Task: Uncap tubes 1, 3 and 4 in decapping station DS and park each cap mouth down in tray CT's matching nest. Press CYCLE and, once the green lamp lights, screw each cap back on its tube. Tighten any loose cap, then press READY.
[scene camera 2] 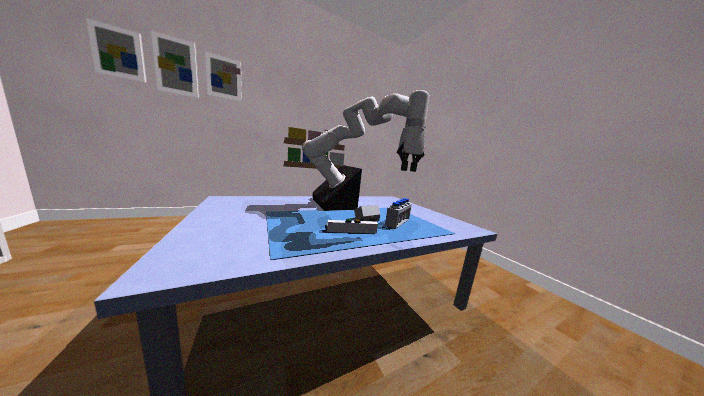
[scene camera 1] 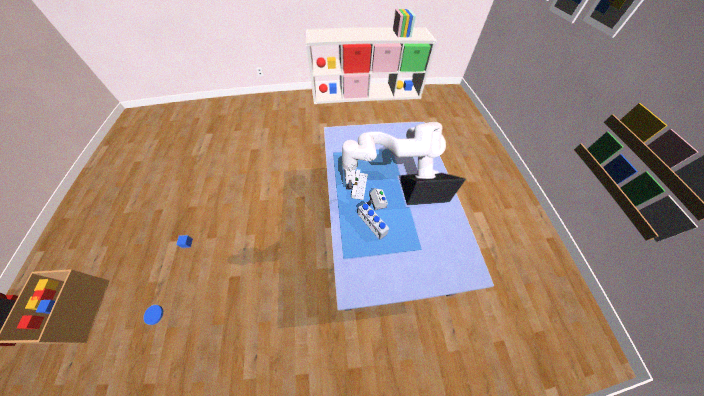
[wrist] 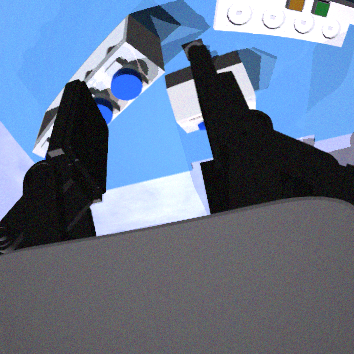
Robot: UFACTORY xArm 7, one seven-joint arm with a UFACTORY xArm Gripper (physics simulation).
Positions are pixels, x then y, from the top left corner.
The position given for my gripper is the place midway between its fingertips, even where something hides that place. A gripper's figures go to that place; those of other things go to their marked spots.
My gripper (wrist: pixel 143 88): 12 cm from the lens. A small lamp box (wrist: pixel 179 84): 42 cm from the lens.
